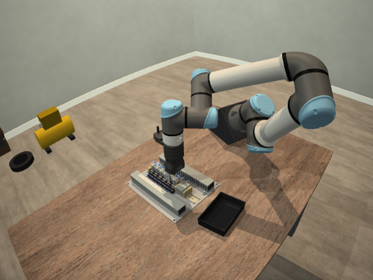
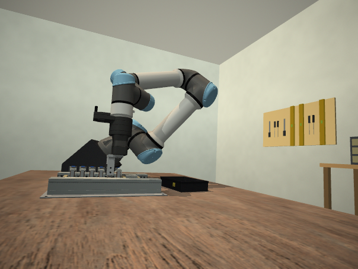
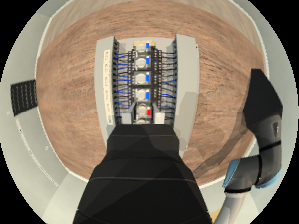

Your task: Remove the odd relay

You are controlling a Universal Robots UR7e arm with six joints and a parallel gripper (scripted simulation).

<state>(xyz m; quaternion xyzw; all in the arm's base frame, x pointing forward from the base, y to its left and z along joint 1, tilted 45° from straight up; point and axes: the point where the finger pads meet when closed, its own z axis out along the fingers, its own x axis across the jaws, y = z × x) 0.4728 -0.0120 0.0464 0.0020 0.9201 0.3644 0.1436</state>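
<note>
My gripper is now 10 mm above the red-button relay. Also, from my hand: grey relay panel (40 mm below, 10 mm to the right); then black parts tray (260 mm to the left, 40 mm below, 30 mm behind).
</note>
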